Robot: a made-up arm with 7 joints.
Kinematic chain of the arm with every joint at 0, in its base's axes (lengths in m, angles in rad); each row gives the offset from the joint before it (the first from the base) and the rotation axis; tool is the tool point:
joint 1: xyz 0 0 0.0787 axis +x
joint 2: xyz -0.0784 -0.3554 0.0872 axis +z
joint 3: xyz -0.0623 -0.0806 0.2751 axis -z
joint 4: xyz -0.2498 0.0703 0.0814 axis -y
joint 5: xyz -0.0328 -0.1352 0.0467 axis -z
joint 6: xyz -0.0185 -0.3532 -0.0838 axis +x
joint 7: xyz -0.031 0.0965 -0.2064 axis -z
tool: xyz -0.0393 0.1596 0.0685
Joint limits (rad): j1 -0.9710..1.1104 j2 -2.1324..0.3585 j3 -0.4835..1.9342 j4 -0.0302..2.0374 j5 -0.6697..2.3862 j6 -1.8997..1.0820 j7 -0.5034..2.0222
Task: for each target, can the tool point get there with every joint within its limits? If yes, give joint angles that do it. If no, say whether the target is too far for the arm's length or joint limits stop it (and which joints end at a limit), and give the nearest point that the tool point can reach.
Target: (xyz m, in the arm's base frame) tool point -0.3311 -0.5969 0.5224
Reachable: yes | joints 0.0737 0.1321 0.8199 1.7963 0.2203 0.0001 1.0515
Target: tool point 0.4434 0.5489 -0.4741
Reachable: no: joint limits stop it (at a limit: joint 1, joint 2, joint 4, joint 6) | nearest point 0.3016 0.4723 -0.2100 | short by 0.309 m
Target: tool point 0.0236 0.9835 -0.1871
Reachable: no: joint limits stop it (at a limit: joint 2, joint 4, joint 6, joint 7) | nearest point -0.0112 0.6543 -0.0981 | short by 0.343 m
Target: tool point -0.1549 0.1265 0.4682
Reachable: yes | joints -0.6118 -0.6140 0.9811 1.4035 2.1541 0.6363 0.2115
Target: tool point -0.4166 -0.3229 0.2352
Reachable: yes | joints 0.1083 -0.2373 0.9744 0.7042 0.8505 -0.2386 0.8329
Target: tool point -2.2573 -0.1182 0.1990
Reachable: no: too far | nearest point -1.0449 -0.2427 0.3257 | short by 1.225 m
